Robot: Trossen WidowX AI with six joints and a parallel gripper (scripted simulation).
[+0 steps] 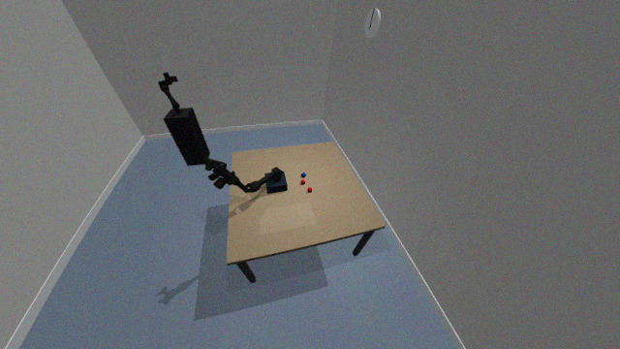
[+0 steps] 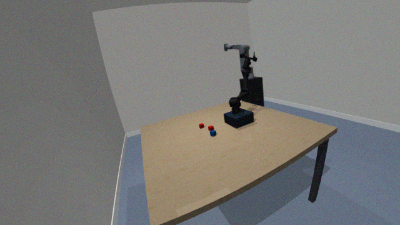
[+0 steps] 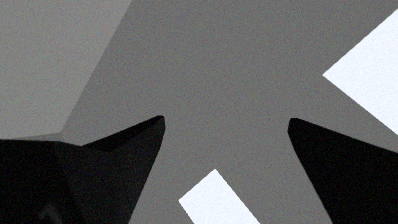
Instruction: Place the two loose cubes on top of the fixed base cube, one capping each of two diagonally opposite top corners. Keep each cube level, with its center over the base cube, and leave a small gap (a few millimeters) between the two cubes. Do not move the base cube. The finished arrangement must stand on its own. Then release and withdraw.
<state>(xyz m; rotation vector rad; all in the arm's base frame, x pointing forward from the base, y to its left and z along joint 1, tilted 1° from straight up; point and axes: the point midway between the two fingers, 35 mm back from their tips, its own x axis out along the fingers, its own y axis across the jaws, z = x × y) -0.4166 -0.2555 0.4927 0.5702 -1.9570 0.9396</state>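
The blue base cube is 710 mm ahead of my gripper tip, 360 mm to the left of it and 600 mm below it.
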